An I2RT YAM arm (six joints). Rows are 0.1 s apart.
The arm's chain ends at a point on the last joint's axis. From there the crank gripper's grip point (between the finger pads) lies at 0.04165 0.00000 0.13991 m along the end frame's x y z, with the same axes.
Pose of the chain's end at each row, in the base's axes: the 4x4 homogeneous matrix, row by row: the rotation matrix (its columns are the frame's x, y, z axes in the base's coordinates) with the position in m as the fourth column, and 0 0 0 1 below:
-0.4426 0.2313 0.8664 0.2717; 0.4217 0.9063 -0.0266 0.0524; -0.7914 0.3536 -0.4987 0.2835; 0 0 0 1
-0.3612 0.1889 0.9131 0.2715; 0.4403 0.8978 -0.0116 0.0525; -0.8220 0.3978 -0.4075 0.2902; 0 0 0 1
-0.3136 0.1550 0.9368 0.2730; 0.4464 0.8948 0.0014 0.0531; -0.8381 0.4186 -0.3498 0.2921; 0 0 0 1
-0.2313 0.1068 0.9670 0.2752; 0.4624 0.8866 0.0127 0.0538; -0.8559 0.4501 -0.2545 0.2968; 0 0 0 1
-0.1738 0.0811 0.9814 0.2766; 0.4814 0.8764 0.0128 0.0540; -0.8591 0.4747 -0.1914 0.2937; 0 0 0 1
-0.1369 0.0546 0.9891 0.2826; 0.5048 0.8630 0.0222 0.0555; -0.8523 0.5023 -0.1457 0.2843; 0 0 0 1
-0.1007 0.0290 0.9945 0.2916; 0.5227 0.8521 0.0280 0.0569; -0.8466 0.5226 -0.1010 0.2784; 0 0 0 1
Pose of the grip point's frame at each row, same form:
-0.4426 0.2313 0.8664 0.3745; 0.4217 0.9063 -0.0266 0.0662; -0.7914 0.3536 -0.4987 0.1808; 0 0 0 1
-0.3612 0.1889 0.9131 0.3842; 0.4403 0.8978 -0.0116 0.0692; -0.8220 0.3978 -0.4075 0.1990; 0 0 0 1
-0.3136 0.1550 0.9368 0.3910; 0.4464 0.8948 0.0014 0.0719; -0.8381 0.4186 -0.3498 0.2083; 0 0 0 1
-0.2313 0.1068 0.9670 0.4009; 0.4624 0.8866 0.0127 0.0748; -0.8559 0.4501 -0.2545 0.2255; 0 0 0 1
-0.1738 0.0811 0.9814 0.4067; 0.4814 0.8764 0.0128 0.0758; -0.8591 0.4747 -0.1914 0.2311; 0 0 0 1
-0.1369 0.0546 0.9891 0.4153; 0.5048 0.8630 0.0222 0.0796; -0.8523 0.5023 -0.1457 0.2284; 0 0 0 1
-0.1007 0.0290 0.9945 0.4265; 0.5227 0.8521 0.0280 0.0826; -0.8466 0.5226 -0.1010 0.2290; 0 0 0 1

